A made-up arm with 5 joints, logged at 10 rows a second.
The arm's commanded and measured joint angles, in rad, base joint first. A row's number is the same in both.
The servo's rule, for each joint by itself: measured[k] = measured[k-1] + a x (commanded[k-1-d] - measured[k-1]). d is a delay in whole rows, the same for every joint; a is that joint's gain. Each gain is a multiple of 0.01, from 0.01 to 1. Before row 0 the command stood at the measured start. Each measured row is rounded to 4 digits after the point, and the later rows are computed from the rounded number. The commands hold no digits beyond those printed.
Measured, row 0:
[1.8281 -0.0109 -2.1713 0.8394 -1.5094]
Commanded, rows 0 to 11:
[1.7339 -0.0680 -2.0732 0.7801 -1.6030]
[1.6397 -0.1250 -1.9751 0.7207 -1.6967]
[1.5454 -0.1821 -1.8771 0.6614 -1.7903]
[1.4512 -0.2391 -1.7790 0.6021 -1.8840]
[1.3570 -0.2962 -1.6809 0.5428 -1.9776]
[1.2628 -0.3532 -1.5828 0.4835 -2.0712]
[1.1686 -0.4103 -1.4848 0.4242 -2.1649]
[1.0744 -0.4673 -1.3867 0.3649 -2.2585]
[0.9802 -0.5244 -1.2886 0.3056 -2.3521]
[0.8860 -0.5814 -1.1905 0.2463 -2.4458]
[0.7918 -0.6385 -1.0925 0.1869 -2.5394]
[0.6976 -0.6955 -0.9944 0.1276 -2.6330]
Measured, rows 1 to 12:
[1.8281 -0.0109 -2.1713 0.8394 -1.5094]
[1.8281 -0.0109 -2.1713 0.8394 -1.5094]
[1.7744 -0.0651 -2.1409 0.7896 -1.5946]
[1.6976 -0.1220 -2.0895 0.7317 -1.6875]
[1.6108 -0.1791 -2.0237 0.6726 -1.7810]
[1.5198 -0.2361 -1.9478 0.6134 -1.8747]
[1.4270 -0.2932 -1.8651 0.5541 -1.9683]
[1.3334 -0.3502 -1.7776 0.4948 -2.0619]
[1.2395 -0.4073 -1.6868 0.4355 -2.1556]
[1.1454 -0.4643 -1.5938 0.3762 -2.2492]
[1.0512 -0.5214 -1.4992 0.3169 -2.3428]
[0.9570 -0.5784 -1.4035 0.2576 -2.4365]
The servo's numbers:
d 2
a 0.57 0.95 0.31 0.84 0.91

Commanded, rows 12 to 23:
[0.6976 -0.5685 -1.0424 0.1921 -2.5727]
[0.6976 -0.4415 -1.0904 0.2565 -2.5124]
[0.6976 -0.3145 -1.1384 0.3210 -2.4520]
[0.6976 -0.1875 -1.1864 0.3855 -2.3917]
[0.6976 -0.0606 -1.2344 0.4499 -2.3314]
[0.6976 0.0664 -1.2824 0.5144 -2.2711]
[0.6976 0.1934 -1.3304 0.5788 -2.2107]
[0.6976 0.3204 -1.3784 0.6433 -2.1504]
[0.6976 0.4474 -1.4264 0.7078 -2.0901]
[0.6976 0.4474 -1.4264 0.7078 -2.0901]
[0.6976 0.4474 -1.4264 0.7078 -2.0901]
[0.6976 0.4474 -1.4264 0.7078 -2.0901]
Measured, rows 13 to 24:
[0.8628 -0.6355 -1.3071 0.1982 -2.5301]
[0.7686 -0.6925 -1.2102 0.1389 -2.6237]
[0.7281 -0.5747 -1.1582 0.1836 -2.5773]
[0.7107 -0.4482 -1.1372 0.2448 -2.5182]
[0.7032 -0.3212 -1.1376 0.3088 -2.4580]
[0.7000 -0.1942 -1.1527 0.3732 -2.3977]
[0.6986 -0.0673 -1.1780 0.4376 -2.3374]
[0.6980 0.0597 -1.2104 0.5021 -2.2771]
[0.6978 0.1867 -1.2476 0.5665 -2.2167]
[0.6977 0.3137 -1.2881 0.6310 -2.1564]
[0.6976 0.4407 -1.3310 0.6955 -2.0961]
[0.6976 0.4471 -1.3606 0.7058 -2.0906]

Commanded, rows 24 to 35:
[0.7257 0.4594 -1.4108 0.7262 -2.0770]
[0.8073 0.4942 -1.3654 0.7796 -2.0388]
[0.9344 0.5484 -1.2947 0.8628 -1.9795]
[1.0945 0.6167 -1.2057 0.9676 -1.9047]
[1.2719 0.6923 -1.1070 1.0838 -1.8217]
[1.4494 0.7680 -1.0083 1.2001 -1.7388]
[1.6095 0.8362 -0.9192 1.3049 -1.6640]
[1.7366 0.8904 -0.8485 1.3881 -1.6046]
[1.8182 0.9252 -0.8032 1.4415 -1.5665]
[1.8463 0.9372 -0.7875 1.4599 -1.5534]
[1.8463 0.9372 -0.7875 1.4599 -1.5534]
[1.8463 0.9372 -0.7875 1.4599 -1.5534]
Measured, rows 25 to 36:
[0.6976 0.4474 -1.3810 0.7075 -2.0901]
[0.6976 0.4474 -1.3951 0.7078 -2.0901]
[0.7136 0.4588 -1.4000 0.7233 -2.0782]
[0.7670 0.4924 -1.3893 0.7706 -2.0423]
[0.8624 0.5456 -1.3600 0.8480 -1.9852]
[0.9947 0.6131 -1.3122 0.9485 -1.9119]
[1.1527 0.6883 -1.2486 1.0622 -1.8298]
[1.3218 0.7640 -1.1741 1.1780 -1.7470]
[1.4858 0.8326 -1.0951 1.2846 -1.6715]
[1.6288 0.8875 -1.0187 1.3715 -1.6106]
[1.7368 0.9233 -0.9519 1.4303 -1.5705]
[1.7992 0.9365 -0.9009 1.4552 -1.5549]

